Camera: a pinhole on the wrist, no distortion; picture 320 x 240 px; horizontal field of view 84.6 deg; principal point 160.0 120.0 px. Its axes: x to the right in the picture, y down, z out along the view. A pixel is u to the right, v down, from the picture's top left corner.
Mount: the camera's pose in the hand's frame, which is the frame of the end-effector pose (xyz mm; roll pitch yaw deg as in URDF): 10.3 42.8 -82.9 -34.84 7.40 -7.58
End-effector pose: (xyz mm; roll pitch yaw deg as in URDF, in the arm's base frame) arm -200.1 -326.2 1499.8 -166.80 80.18 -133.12
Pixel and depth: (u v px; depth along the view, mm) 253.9 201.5 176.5
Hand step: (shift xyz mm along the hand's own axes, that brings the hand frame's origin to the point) 137.6 195.3 2.3
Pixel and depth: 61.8 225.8 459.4
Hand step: -149.4 557.7 167.5
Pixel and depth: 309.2 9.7 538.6
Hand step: 544.6 2.4 488.0
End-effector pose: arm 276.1 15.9 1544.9 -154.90 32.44 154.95
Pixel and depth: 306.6 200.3 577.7
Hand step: 597.1 516.1 175.8
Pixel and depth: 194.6 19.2 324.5
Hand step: 125.0 60.5 278.4
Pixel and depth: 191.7 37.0 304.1
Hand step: 113.9 85.4 238.9
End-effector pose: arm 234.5 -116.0 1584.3 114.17 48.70 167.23
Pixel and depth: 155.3 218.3 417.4
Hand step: 82.8 466.9 126.1
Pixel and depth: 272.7 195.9 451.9
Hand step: 383.3 415.1 137.1
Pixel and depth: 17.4 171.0 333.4
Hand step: -192.0 341.9 168.5
